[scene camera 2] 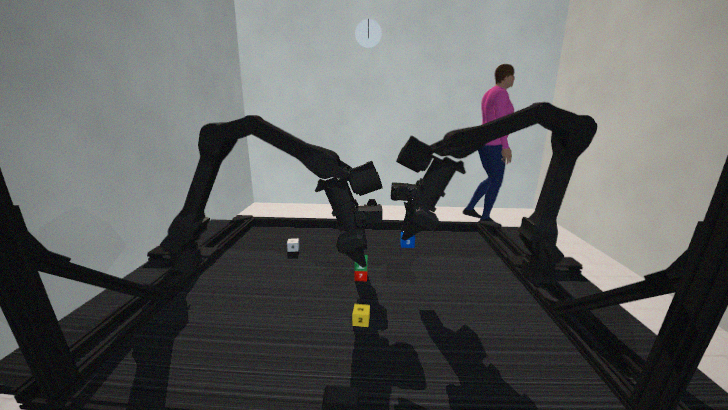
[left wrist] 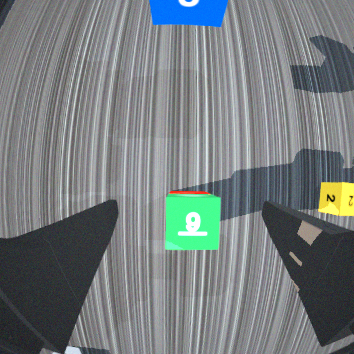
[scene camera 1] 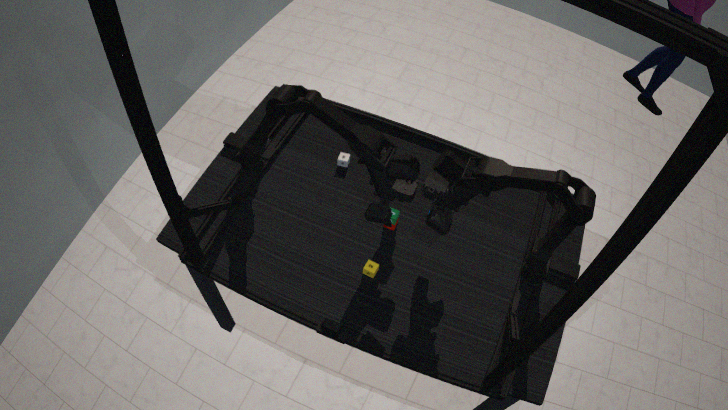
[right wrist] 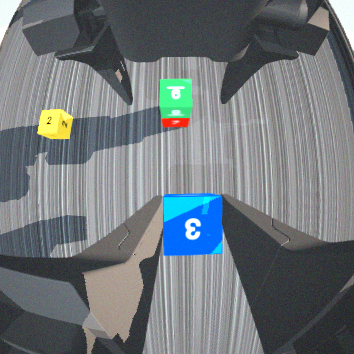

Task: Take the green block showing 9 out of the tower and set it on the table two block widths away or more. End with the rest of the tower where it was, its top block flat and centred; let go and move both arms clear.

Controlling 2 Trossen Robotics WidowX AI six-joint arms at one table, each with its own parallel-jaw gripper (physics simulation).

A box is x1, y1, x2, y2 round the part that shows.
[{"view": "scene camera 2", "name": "my left gripper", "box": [332, 198, 381, 266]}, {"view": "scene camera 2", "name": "my right gripper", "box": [391, 176, 444, 240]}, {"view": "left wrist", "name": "my left gripper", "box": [0, 199, 353, 353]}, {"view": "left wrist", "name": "green block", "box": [165, 193, 219, 248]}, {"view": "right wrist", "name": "my left gripper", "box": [22, 0, 328, 104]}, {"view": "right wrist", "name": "my right gripper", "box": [0, 193, 353, 353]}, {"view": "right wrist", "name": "yellow block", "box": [37, 109, 71, 137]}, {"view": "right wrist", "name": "green block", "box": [159, 79, 191, 117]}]
